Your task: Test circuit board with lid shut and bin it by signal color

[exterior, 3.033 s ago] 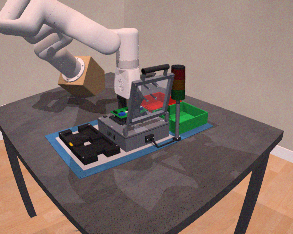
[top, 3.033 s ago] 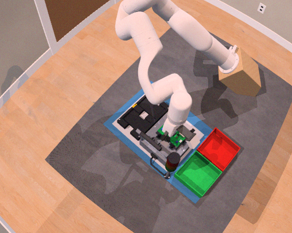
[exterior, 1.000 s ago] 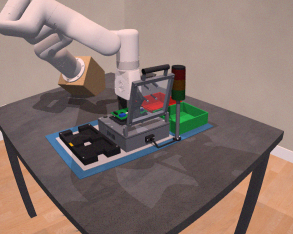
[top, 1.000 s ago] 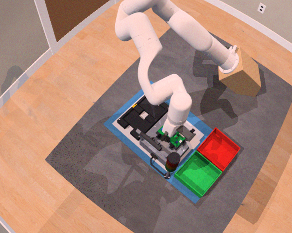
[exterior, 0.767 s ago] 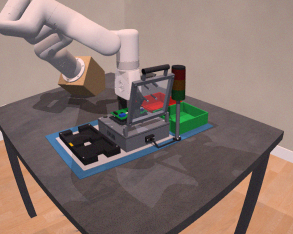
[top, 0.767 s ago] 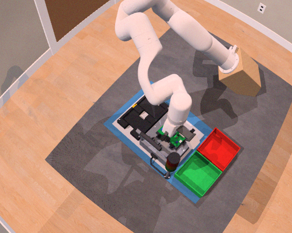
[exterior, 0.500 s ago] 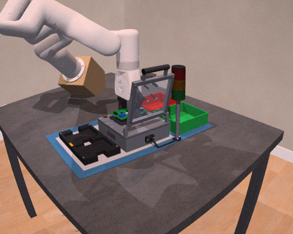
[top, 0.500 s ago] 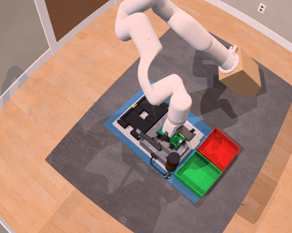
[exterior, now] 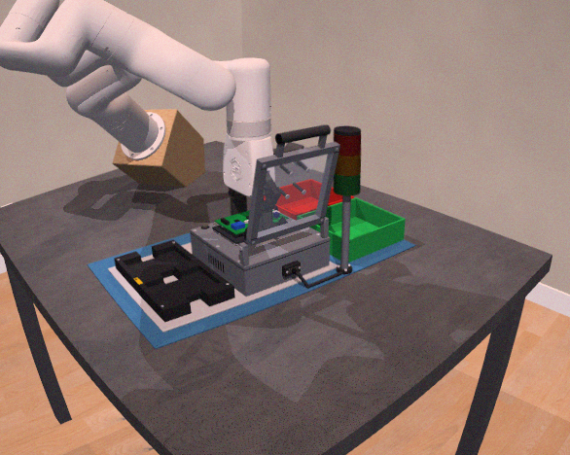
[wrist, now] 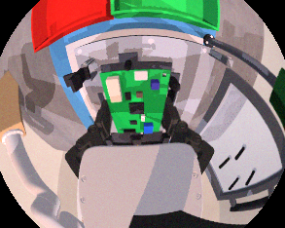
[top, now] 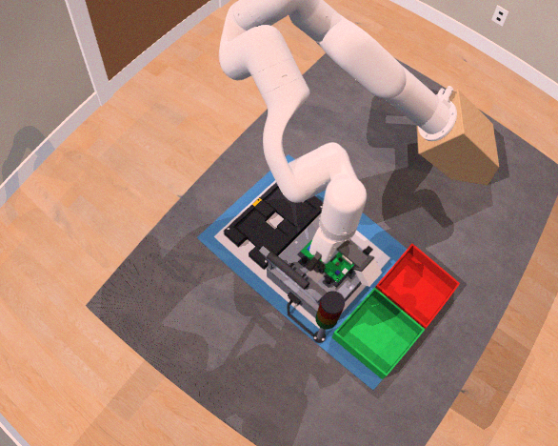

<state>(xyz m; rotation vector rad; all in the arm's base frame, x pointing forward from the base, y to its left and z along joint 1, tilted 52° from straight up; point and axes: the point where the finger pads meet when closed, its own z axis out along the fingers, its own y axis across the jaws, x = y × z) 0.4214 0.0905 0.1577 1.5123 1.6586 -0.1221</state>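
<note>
Now: the green circuit board right at my hand. Also, from my hand: black latch hook (7 cm to the left, 5 cm behind); clear lid (12 cm ahead, 10 cm above, 2 cm to the right); plate (1 cm to the left, 1 cm below, 1 cm ahead).
</note>
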